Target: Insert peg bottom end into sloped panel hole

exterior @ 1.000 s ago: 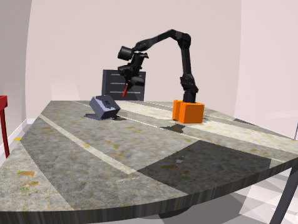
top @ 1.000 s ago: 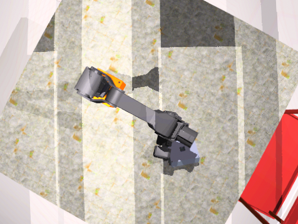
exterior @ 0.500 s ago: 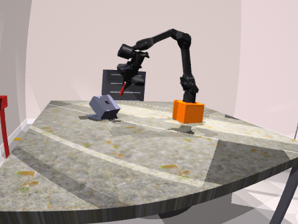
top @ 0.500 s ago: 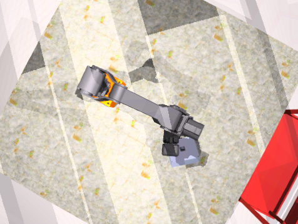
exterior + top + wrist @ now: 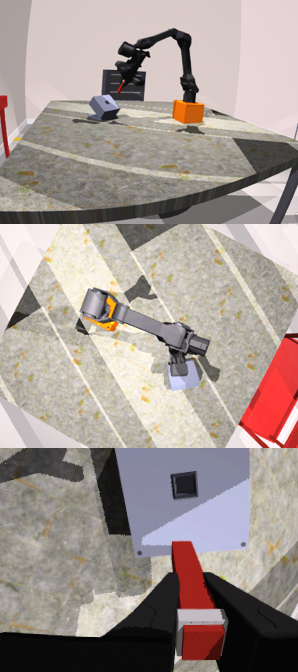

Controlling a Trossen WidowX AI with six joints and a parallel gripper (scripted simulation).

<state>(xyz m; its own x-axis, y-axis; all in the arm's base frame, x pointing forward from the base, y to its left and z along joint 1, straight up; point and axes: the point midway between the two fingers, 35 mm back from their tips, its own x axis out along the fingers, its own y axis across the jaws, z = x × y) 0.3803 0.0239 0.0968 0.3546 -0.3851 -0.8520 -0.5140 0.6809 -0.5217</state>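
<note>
The panel lies 11 cm below my gripper tip, 8 cm ahead of it and 4 cm to the right of it. Also, from my gripper tip: red square peg 1 cm to the left, 1 cm behind, 1 cm above.
</note>
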